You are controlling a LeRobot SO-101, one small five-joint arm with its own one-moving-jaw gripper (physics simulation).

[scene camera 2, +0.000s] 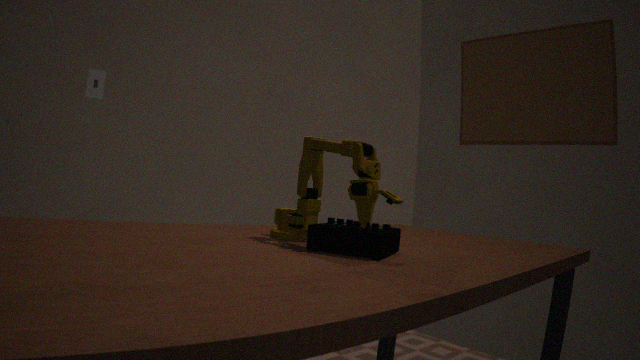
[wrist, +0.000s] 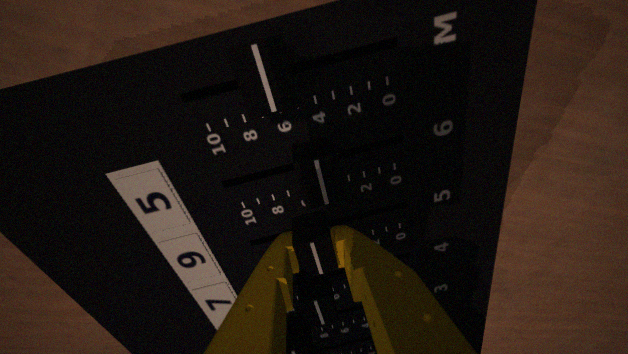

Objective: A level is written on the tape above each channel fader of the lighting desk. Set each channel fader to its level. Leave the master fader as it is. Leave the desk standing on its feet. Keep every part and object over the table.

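Frame: origin at the arm's base, x ahead, y left, z up, level; millimetres.
Where they show: hand, its tool point: point(scene camera 2: 366, 225) point(wrist: 297, 245); arm's base, origin of its link: point(scene camera 2: 297, 239).
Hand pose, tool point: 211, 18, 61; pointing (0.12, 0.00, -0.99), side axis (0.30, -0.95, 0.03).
Things, the pixels of their centre, and the offset from my tool point, as dx, dy, dz. "*": a spot on its surface instead. Level surfaces: height alone.
- black lighting desk, middle of its body: point(wrist: 299, 245) point(scene camera 2: 355, 236) -23, -6, -26
- channel 5 fader cap, middle of its body: point(wrist: 314, 242) +3, -4, +1
- channel 6 fader, middle of its body: point(wrist: 318, 171) +25, -1, +2
- channel 4 fader, middle of its body: point(wrist: 317, 295) -19, -10, +2
- master fader, middle of its body: point(wrist: 267, 77) +44, +14, +2
- tape, a spot on its surface: point(wrist: 165, 227) * -2, +38, -5
- wooden table, height of its surface: dz -61
The black lighting desk point(scene camera 2: 345, 240) point(wrist: 75, 125) stands on the table; its feet are hidden. My gripper point(scene camera 2: 365, 225) point(wrist: 314, 240) points down, its jaws pressing on both sides of the channel 5 fader cap point(wrist: 312, 235), near mid-slot. In the wrist view, the channel 6 fader point(wrist: 321, 182) sits between marks 6 and 3. The channel 4 fader point(wrist: 319, 312) shows between the jaws, nearer the camera. The master fader point(wrist: 263, 77) is near 6. The tape point(wrist: 165, 227) reads 5 for channel 6, then a 6 or 9 for channel 5, and a 7. Lower channels are mostly hidden.
The wooden table point(scene camera 2: 200, 280) point(wrist: 565, 190) carries the desk and the yellow arm point(scene camera 2: 310, 170), whose base is behind the desk to the left. The table's edge point(scene camera 2: 450, 305) curves across the front and right. Neighbouring fader caps stand close around the jaws.
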